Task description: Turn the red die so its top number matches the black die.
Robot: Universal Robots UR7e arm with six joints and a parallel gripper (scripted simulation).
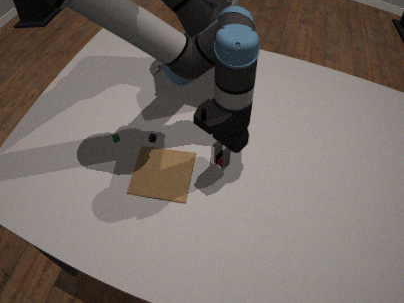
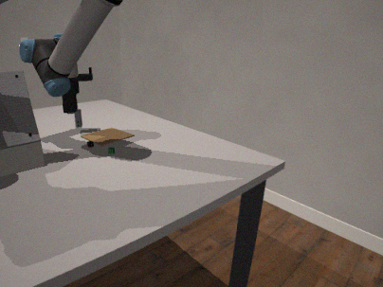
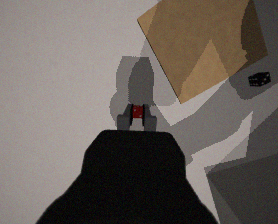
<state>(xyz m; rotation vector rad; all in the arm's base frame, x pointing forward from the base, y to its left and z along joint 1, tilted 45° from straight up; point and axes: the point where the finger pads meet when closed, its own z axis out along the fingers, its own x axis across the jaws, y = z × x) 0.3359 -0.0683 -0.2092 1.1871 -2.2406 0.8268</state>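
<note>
The tan mat lies 40 mm ahead of my hand, 130 mm to the right of it and 30 mm below it. The rest, counted from my hand: green die: 30 mm behind, 280 mm to the right, 30 mm below; black die: 50 mm behind, 180 mm to the right, 30 mm below; red die: 10 mm below.
</note>
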